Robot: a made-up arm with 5 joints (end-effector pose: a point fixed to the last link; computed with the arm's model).
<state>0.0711 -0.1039 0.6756 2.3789 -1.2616</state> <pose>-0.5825 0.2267 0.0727 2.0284 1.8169 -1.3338</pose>
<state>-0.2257 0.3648 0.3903 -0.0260 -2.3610</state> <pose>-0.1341 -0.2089 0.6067 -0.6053 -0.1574 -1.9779</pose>
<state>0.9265 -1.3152 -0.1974 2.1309 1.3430</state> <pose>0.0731 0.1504 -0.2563 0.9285 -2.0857 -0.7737</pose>
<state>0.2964 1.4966 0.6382 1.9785 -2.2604</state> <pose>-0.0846 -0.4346 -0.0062 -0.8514 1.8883 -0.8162</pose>
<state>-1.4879 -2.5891 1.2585 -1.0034 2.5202</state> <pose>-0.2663 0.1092 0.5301 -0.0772 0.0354 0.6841</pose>
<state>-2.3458 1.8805 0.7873 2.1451 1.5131</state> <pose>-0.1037 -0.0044 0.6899 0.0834 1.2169 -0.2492</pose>
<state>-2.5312 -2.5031 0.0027 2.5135 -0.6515</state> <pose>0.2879 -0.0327 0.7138 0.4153 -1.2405 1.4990</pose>
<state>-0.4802 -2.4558 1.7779 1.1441 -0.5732</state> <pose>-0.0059 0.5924 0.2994 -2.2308 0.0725 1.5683</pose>
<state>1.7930 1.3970 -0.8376 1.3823 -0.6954</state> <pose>0.2125 0.3629 0.4298 -2.3839 0.4850 -1.7146</pose>
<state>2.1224 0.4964 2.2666 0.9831 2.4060</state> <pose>-0.0854 0.0871 -0.1822 -1.9458 0.3320 -1.0335</pose>
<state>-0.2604 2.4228 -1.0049 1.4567 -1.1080</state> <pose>-0.1662 0.1704 -0.2358 0.5076 1.8680 1.4621</pose>
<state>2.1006 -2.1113 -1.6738 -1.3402 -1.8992</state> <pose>0.2367 0.1201 0.3697 -2.3459 -0.0629 -1.7918</pose>
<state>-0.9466 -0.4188 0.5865 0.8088 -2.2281</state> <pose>-0.4213 -0.0183 0.4847 -0.0788 0.0239 -2.9311</pose>
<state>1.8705 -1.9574 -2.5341 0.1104 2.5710</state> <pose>-0.2209 -0.0278 0.3037 -0.4901 0.5251 1.2272</pose>
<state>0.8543 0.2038 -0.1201 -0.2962 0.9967</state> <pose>0.0468 -0.5959 0.1660 0.4166 -0.4828 1.0717</pose>
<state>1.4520 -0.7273 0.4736 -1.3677 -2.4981</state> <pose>0.0177 -0.3789 0.3745 -0.7919 0.5826 -2.0053</pose>
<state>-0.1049 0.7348 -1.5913 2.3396 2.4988</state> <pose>0.1321 0.2293 0.3338 -0.5187 1.4966 -0.6287</pose>
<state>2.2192 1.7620 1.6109 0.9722 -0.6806</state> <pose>0.4049 -0.0332 -0.2649 0.8929 0.4566 1.0489</pose>
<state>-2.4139 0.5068 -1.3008 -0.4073 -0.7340</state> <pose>-0.2836 0.4459 0.5836 -1.5549 -0.9832 1.1359</pose>
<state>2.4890 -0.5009 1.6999 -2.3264 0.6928</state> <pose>0.3761 -0.2831 0.4023 0.1970 -1.2417 2.0034</pose>
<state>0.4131 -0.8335 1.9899 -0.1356 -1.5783</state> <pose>-0.0981 -0.5745 0.2158 -0.7417 2.2429 -0.8442</pose>
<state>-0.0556 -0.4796 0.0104 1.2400 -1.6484</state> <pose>-0.4542 -0.2048 -0.0177 1.1888 0.7674 -1.8211</pose>
